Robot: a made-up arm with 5 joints.
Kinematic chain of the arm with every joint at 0, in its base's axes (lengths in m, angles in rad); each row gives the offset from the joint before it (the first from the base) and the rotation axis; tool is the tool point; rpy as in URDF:
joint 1: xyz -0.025 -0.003 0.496 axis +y
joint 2: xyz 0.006 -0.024 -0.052 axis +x
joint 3: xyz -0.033 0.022 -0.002 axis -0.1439 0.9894 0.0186
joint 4: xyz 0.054 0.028 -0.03 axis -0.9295 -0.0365 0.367
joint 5: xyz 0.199 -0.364 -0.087 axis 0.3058 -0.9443 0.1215
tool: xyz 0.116 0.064 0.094 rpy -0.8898 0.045 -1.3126
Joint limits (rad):
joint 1: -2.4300..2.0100
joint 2: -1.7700..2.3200
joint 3: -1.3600..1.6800
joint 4: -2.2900..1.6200
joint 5: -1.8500..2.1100
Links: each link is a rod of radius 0.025 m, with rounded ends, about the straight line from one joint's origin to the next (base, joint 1, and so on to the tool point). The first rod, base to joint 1, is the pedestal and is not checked.
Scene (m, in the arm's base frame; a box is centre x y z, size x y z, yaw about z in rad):
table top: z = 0
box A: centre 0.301 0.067 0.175 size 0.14 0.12 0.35 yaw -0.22
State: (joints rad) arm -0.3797 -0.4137 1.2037 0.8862 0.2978
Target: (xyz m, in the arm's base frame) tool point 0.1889 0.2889 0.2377
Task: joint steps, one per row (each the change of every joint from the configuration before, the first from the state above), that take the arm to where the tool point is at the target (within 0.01 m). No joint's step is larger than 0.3 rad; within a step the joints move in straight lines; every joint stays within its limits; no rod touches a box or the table.
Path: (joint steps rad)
1: 0.0083 -0.0165 -0.2588 0.1834 0.0261
2: 0.0083 -0.0166 -0.2588 0.1835 0.0261
3: 0.0082 -0.0165 -0.2589 0.1835 0.0261
4: 0.0083 -0.0165 -0.2588 0.1834 0.0261
5: 0.2836 -0.2058 -0.1245 0.0000 -0.0366
6: 0.2835 -0.2058 -0.1246 0.0000 -0.0366
7: 0.2836 -0.2058 -0.1246 0.0000 -0.0367

